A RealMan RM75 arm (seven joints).
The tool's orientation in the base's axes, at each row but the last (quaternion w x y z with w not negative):
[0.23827 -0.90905 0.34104 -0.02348]
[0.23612 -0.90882 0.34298 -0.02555]
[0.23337 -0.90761 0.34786 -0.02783]
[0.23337 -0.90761 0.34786 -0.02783]
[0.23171 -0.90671 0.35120 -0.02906]
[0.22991 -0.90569 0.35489 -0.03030]
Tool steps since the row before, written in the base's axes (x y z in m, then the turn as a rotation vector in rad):
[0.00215 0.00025 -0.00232 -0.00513 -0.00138 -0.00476]
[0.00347 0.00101 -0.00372 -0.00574 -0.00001 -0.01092]
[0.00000 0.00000 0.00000 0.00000 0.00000 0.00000]
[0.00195 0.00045 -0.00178 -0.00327 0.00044 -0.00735]
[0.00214 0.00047 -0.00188 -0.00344 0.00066 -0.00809]
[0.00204 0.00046 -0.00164 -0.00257 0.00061 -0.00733]
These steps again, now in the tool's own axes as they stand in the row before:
[0.00177 -0.00043 0.00260 -0.00249 0.00616 0.00259]
[0.00244 -0.00112 0.00444 -0.00311 0.00839 0.00849]
[0.00000 0.00000 0.00000 0.00000 0.00000 0.00000]
[0.00138 -0.00071 0.00218 -0.00194 0.00499 0.00602]
[0.00151 -0.00081 0.00232 -0.00212 0.00528 0.00673]
[0.00140 -0.00086 0.00209 -0.00152 0.00443 0.00622]

